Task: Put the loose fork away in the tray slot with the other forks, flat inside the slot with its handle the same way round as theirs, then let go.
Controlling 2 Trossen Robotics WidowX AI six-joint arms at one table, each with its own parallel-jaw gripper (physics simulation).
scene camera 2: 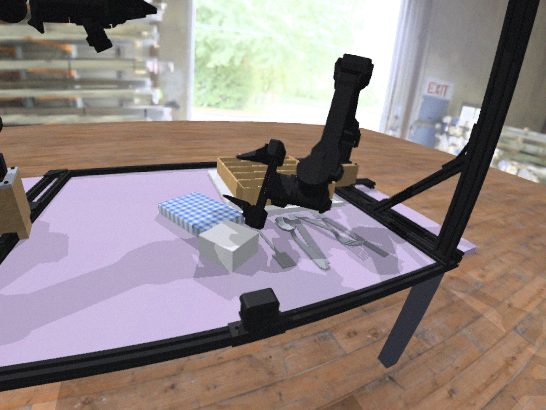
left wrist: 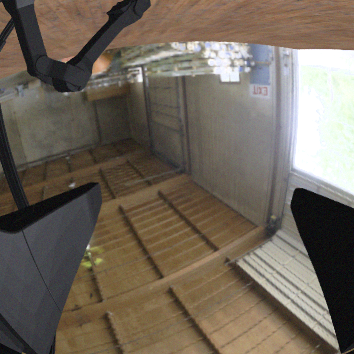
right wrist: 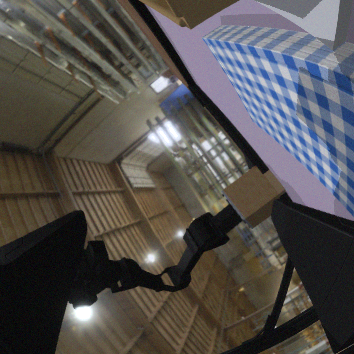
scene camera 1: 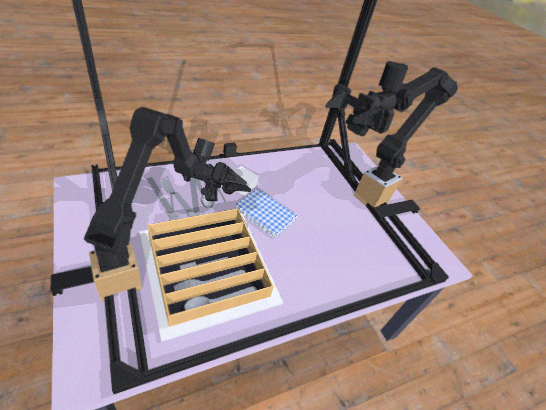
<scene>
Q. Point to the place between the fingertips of the left gripper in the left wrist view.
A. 200,195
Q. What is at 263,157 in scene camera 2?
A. The right gripper.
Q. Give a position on a wooden cutlery tray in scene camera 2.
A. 244,179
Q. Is the left gripper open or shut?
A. Open.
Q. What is the left gripper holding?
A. Nothing.
</scene>
